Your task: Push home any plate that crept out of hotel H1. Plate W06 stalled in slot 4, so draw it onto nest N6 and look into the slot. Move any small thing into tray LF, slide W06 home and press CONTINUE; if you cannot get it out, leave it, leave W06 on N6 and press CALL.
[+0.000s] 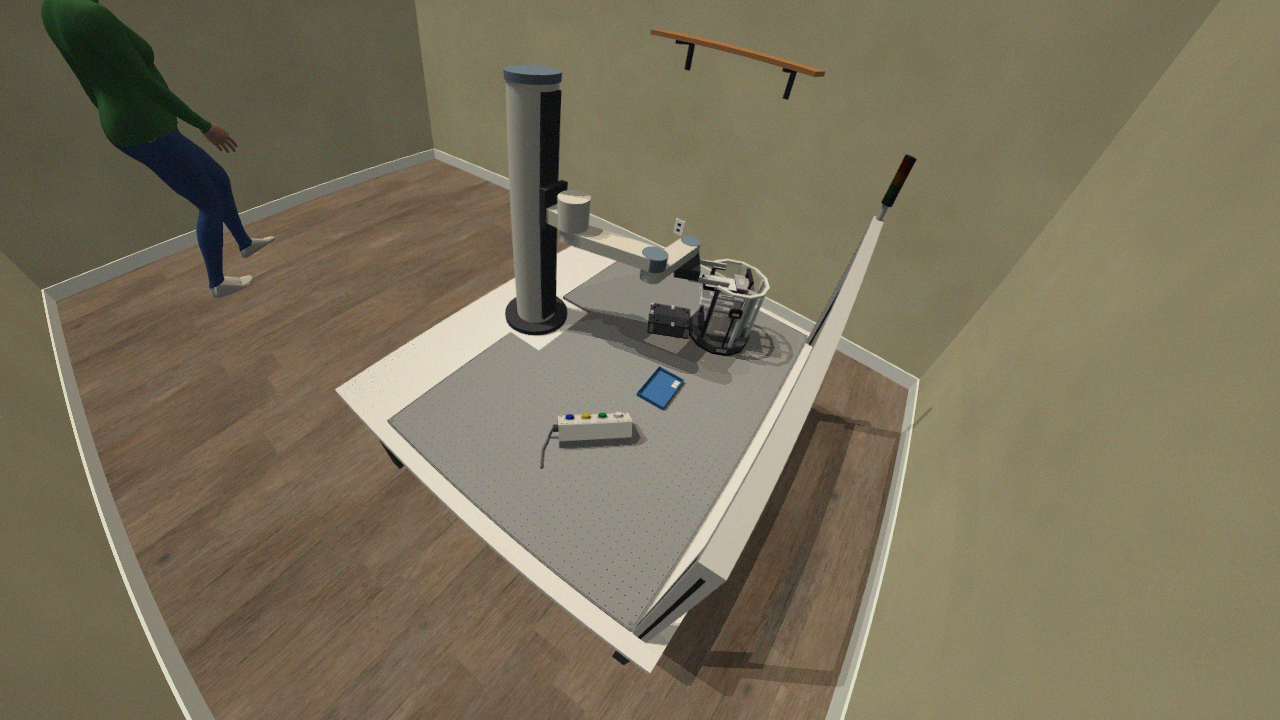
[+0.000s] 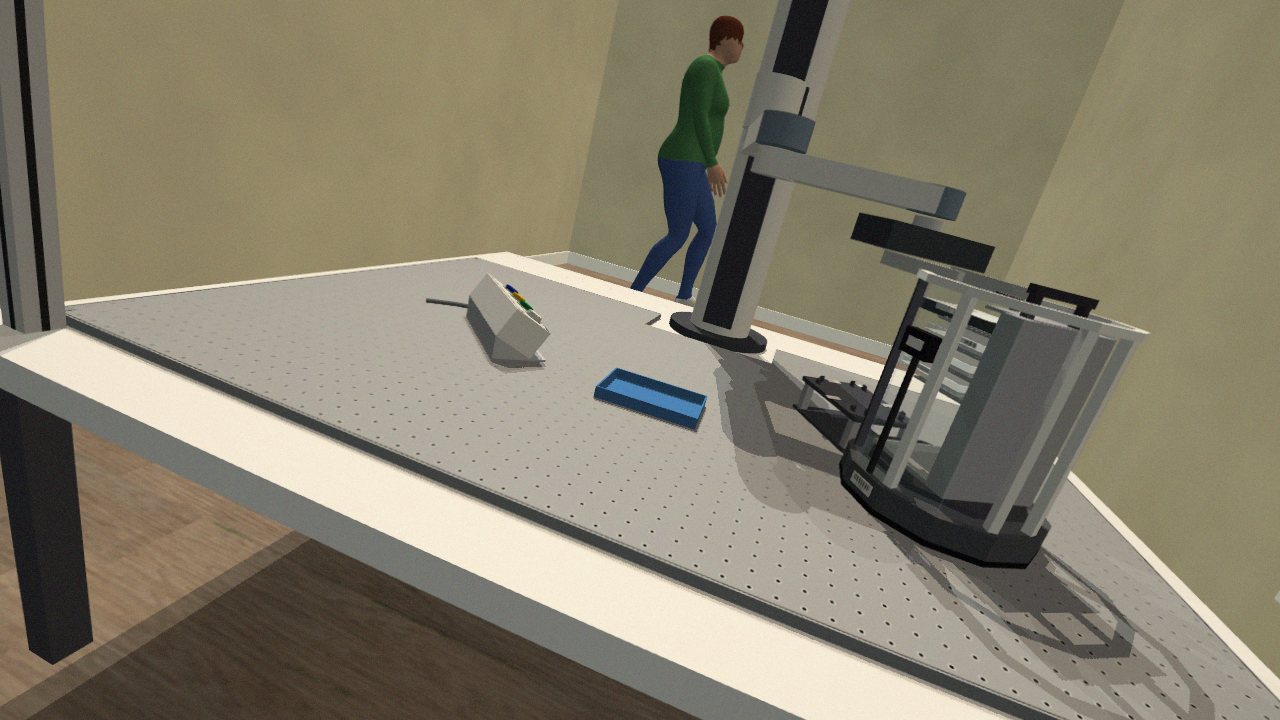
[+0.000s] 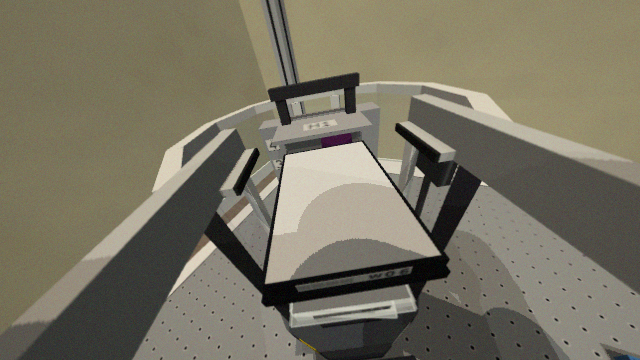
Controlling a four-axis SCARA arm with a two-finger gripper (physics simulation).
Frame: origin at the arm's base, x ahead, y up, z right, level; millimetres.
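Seen in the pictures: gripper, between the fingertips: [image 1: 727, 275] [image 2: 997, 289] [image 3: 324, 127]; arm's base, origin of its link: [image 1: 536, 314] [image 2: 716, 335].
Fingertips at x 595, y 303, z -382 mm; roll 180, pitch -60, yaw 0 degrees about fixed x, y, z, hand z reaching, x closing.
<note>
Pixels of each thing's middle, then the offset from my fingertips to it. "*": a spot on its surface instead.
- Plate W06, middle of its body: [image 3: 333, 192] [image 2: 973, 318] [image 1: 719, 283] dz +8, dx -16, dy -43 mm
- hotel H1, middle of its body: [image 3: 335, 213] [image 2: 977, 401] [image 1: 728, 305] dz -20, dx +37, dy -136 mm
- purple thing, middle of its body: [image 3: 336, 143] dz -20, dx +62, dy -43 mm
- clear plate, middle of its body: [image 3: 337, 234] [image 2: 958, 358] [image 1: 716, 295] dz +6, dx -14, dy -99 mm
- blue tray, middle of its body: [image 2: 652, 396] [image 1: 660, 387] dz +388, dx +7, dy -282 mm
- ring, a spot on its surface: [image 2: 1029, 308] [image 3: 382, 85] * dz +11, dx +153, dy -5 mm
- button box, middle of its body: [image 2: 507, 313] [image 1: 594, 426] dz +684, dx -56, dy -249 mm
Plate W06 [image 3: 350, 210], white-topped with a black rim, sticks out of hotel H1 [image 3: 350, 121] [image 2: 1002, 402] at slot 4. A purple thing [image 3: 336, 140] shows in the slot behind the plate; its full shape is hidden. My gripper [image 3: 324, 127] is open and empty, with one finger to each side of W06 and a gap between pads and plate. A clear plate [image 3: 352, 311] sticks out below W06. A black pinned stand [image 1: 669, 319] [image 2: 850, 398] is beside the hotel; no N6 label is readable. The blue tray [image 1: 660, 388] [image 2: 650, 398] shows no small thing in it.
Pale posts and a ring [image 3: 380, 87] [image 2: 1029, 308] surround the hotel closely. A button box [image 1: 595, 429] [image 2: 505, 317] carries blue, yellow, green and white buttons. The arm column [image 1: 532, 197] [image 2: 756, 197] stands behind. A person [image 1: 134, 89] [image 2: 702, 107] is beyond the table.
</note>
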